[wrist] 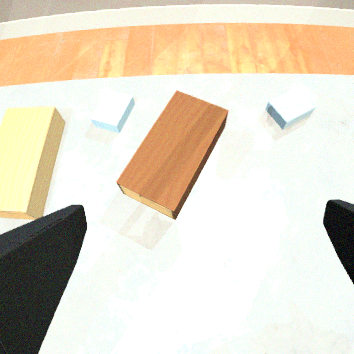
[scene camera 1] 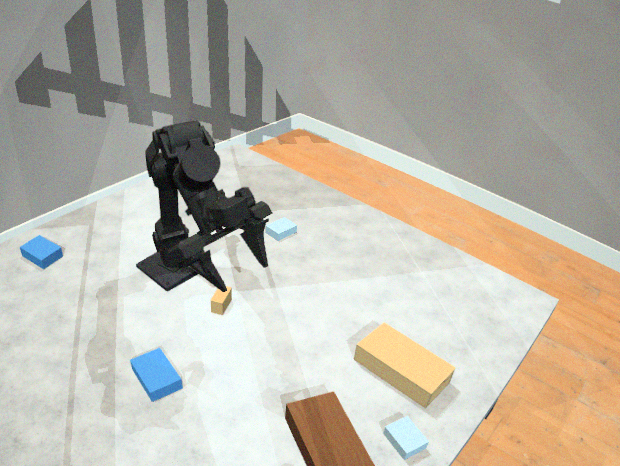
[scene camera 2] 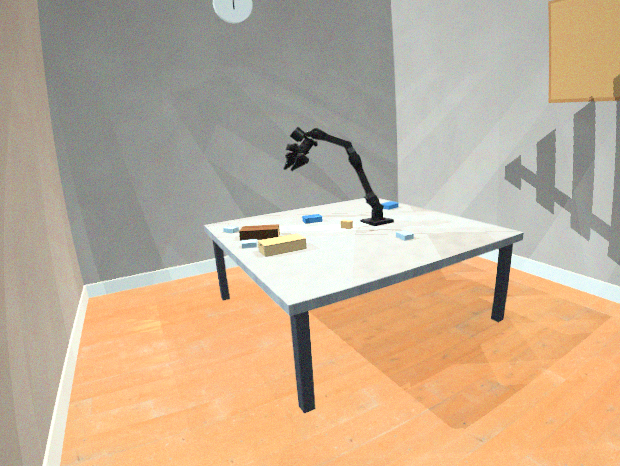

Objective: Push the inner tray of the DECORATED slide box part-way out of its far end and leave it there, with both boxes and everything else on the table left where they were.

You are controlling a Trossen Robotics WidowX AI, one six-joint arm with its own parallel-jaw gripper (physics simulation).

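Places are measured from the arm's base along level axes (x ahead, y down, z left), in centimetres.
Pixels of known places: gripper, fingertip midpoint: (wrist: 205, 214) (scene camera 1: 246, 278) (scene camera 2: 287, 170); arm's base at its link origin: (scene camera 2: 377, 219).
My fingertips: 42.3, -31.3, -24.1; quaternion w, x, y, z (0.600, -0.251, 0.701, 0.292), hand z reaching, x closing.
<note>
Ahead of a thing's pixels: the offset from my fingertips to its top centre, as dx, dy, dz.
A brown wood-grained slide box @(+19.6, +27.9, -0.7) (scene camera 1: 328, 430) (scene camera 2: 259, 231) (wrist: 175, 150) lies flat; the pale end of its inner tray (wrist: 147, 201) shows at its near end in the wrist view, about flush with the sleeve. A pale yellow box @(+22.8, +27.9, +26.6) (scene camera 1: 404, 358) (scene camera 2: 282, 245) (wrist: 25, 160) lies flat to its left in the wrist view. Their far ends are hidden in the wrist view, and I cannot tell for certain which counts as decorated. My gripper (scene camera 1: 246, 278) (scene camera 2: 289, 168) (wrist: 205, 214) is open and empty, high above the table and apart from both boxes.
A light blue block @(+31.3, +30.5, +9.7) (scene camera 1: 405, 436) (scene camera 2: 249, 244) (wrist: 114, 111) lies between the boxes; another @(+26.0, +30.5, -23.7) (scene camera 2: 231, 229) (wrist: 291, 106) lies beyond the brown box. A blue block @(-18.9, +29.9, -6.7) (scene camera 1: 156, 373) (scene camera 2: 312, 218), a small tan block @(-22.5, +29.0, +20.0) (scene camera 1: 221, 300) (scene camera 2: 346, 224) and a third light blue block @(-28.9, +30.5, +55.2) (scene camera 1: 281, 227) (scene camera 2: 404, 235) lie nearer the arm's base.
</note>
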